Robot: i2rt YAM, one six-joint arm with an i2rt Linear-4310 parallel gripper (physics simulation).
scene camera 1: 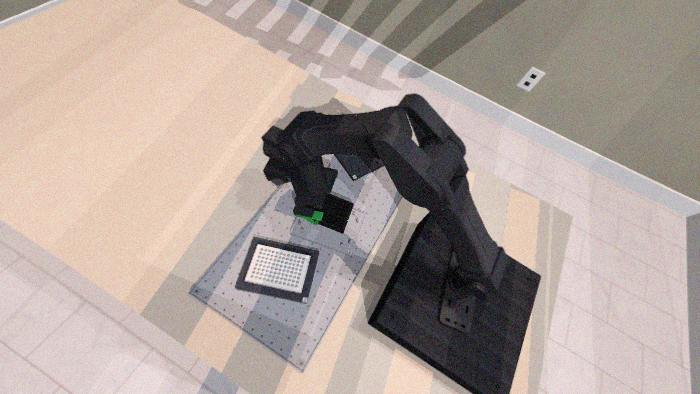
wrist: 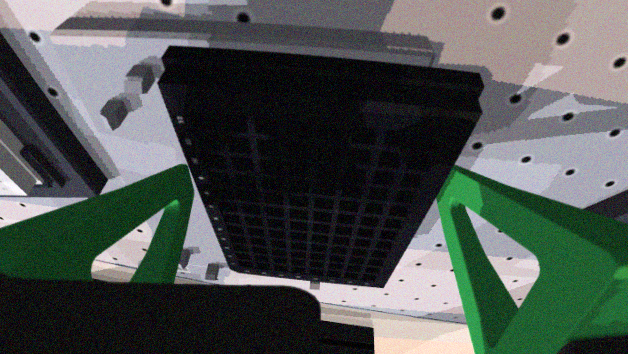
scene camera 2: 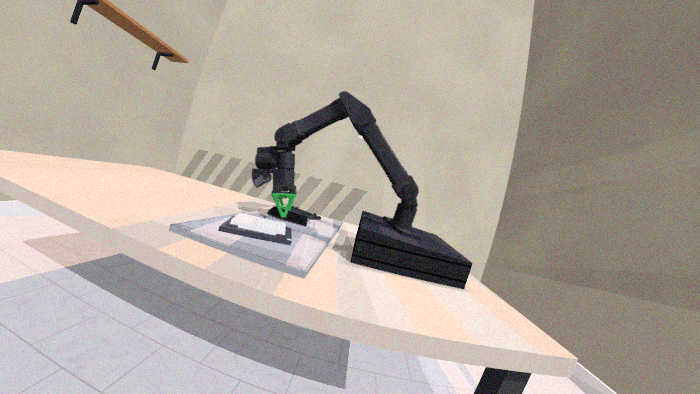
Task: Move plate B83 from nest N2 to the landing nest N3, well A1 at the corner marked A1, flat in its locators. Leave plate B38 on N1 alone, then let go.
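The black plate B83 (scene camera 1: 338, 212) (wrist: 320, 150) lies on the grey nest N2 (scene camera 1: 320, 238), with small locators showing beside it in the wrist view. My gripper (scene camera 1: 320, 210) (scene camera 2: 284, 215) (wrist: 314, 177) is open, its green fingers one on each long side of B83. In the wrist view the right fingertip appears close to the plate's edge, and a narrow gap shows at the left one. Contact cannot be told. The white plate B38 (scene camera 1: 278, 268) (scene camera 2: 257, 224) sits in the dark nest N1 (scene camera 1: 243, 272) (scene camera 2: 255, 237). The dark nest N3 (scene camera 1: 354, 169) is partly hidden by the arm.
A perforated board (scene camera 1: 272, 320) (scene camera 2: 300, 265) (wrist: 550, 160) carries the nests. The arm stands on a black base block (scene camera 1: 415, 305) (scene camera 2: 410, 255) beside the board. The arm's forearm passes above N3. A wall shelf (scene camera 2: 140, 32) hangs high at the upper left.
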